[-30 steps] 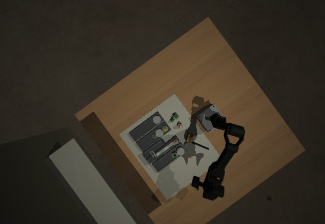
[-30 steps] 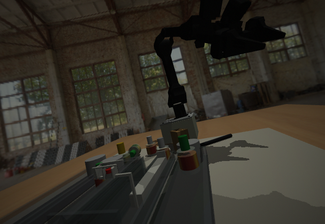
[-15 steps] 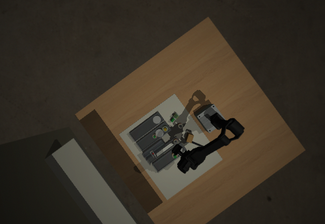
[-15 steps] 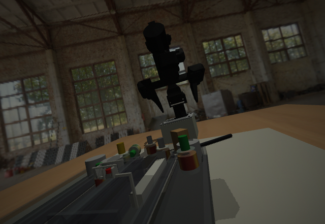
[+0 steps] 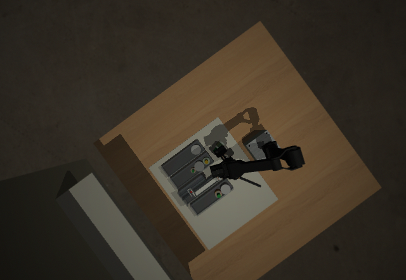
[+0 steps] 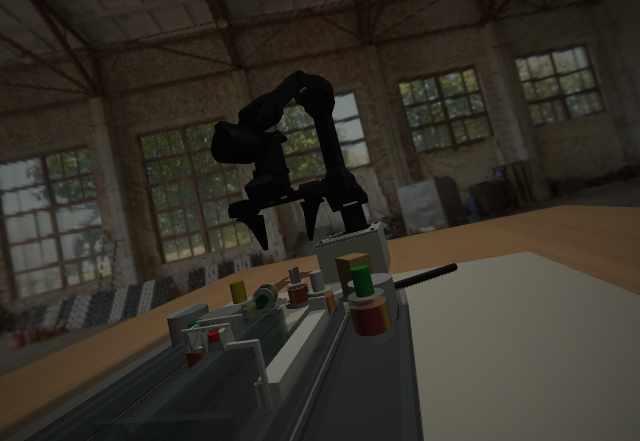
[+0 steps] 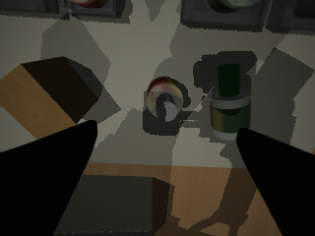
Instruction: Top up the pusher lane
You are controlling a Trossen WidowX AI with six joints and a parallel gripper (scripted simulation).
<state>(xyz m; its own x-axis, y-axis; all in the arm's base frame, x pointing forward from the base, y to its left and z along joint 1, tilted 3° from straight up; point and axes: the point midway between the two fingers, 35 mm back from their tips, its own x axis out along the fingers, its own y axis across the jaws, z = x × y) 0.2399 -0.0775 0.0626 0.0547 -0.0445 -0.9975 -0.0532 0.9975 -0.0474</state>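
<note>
Right now the brown block is 11 cm to the left of my gripper tip, 8 cm below it and 1 cm behind it. Also, from my gripper tip: pale shelf 60 cm ahead, 26 cm above, 13 cm to the left; then sprung lane 24 cm ahead, 9 cm below, 6 cm to the left; then thin black rod 22 cm to the left, 11 cm below, 5 cm behind.
</note>
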